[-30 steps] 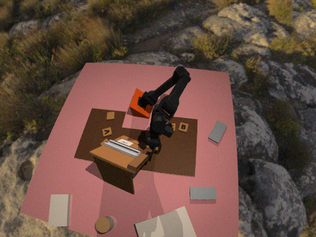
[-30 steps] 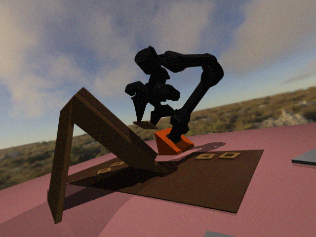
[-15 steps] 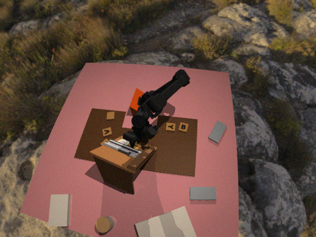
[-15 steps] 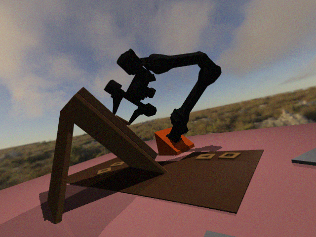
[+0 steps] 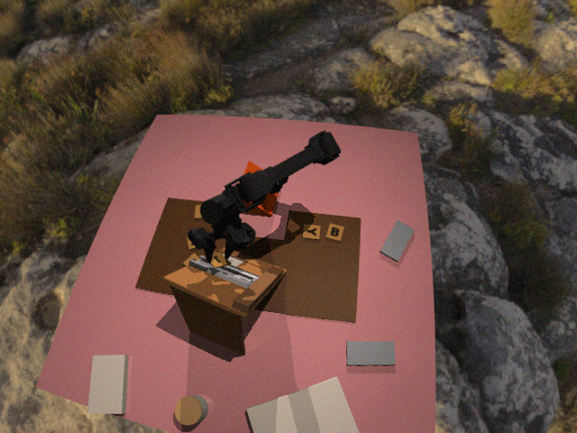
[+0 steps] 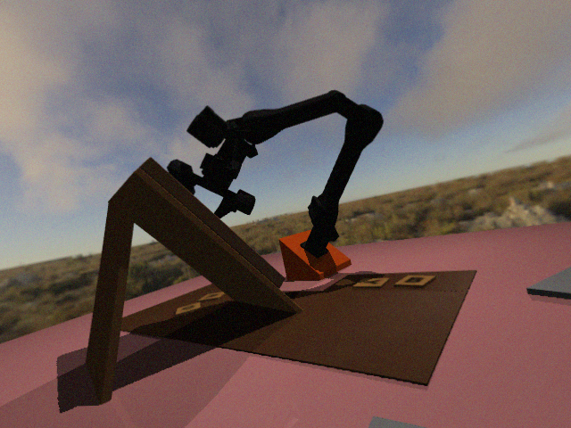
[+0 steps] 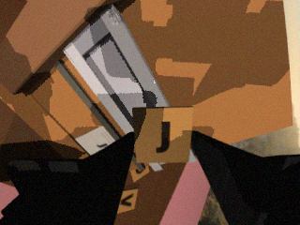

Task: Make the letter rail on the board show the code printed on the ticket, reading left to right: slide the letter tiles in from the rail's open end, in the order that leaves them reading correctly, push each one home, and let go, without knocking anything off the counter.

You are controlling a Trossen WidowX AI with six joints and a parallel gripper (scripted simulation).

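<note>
Right now the white ticket is 5 cm behind my gripper tip and 12 cm below it. Round my gripper tip: brown mat 14 cm behind, 4 cm to the left, 20 cm below; then white block 41 cm ahead, 34 cm to the right, 19 cm below.
</note>
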